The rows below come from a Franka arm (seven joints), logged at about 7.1 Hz.
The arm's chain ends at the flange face. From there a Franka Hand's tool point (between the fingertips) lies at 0.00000 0.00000 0.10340 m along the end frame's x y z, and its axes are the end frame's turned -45 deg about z.
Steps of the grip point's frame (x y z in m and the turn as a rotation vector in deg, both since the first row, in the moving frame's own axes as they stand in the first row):
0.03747 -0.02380 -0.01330 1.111 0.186 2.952
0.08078 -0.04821 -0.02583 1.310 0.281 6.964
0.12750 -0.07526 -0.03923 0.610 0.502 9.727
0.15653 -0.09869 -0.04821 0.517 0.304 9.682
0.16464 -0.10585 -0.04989 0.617 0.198 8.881
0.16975 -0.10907 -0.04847 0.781 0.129 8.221
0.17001 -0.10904 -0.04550 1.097 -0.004 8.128
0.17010 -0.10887 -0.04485 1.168 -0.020 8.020
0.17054 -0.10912 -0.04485 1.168 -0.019 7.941
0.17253 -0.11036 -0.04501 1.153 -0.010 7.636
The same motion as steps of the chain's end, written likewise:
0.01080 -0.04164 -0.01328 0.917 -0.654 2.952
0.02422 -0.08910 -0.02580 1.125 -0.728 6.964
0.03696 -0.14195 -0.03922 0.786 -0.076 9.727
0.04108 -0.17940 -0.04820 0.581 -0.151 9.682
0.04202 -0.19019 -0.04988 0.576 -0.296 8.881
0.04365 -0.19594 -0.04846 0.643 -0.461 8.221
0.04441 -0.19583 -0.04548 0.773 -0.779 8.128
0.04470 -0.19570 -0.04483 0.812 -0.840 8.020
0.04484 -0.19618 -0.04483 0.812 -0.839 7.941
0.04534 -0.19848 -0.04499 0.808 -0.822 7.636

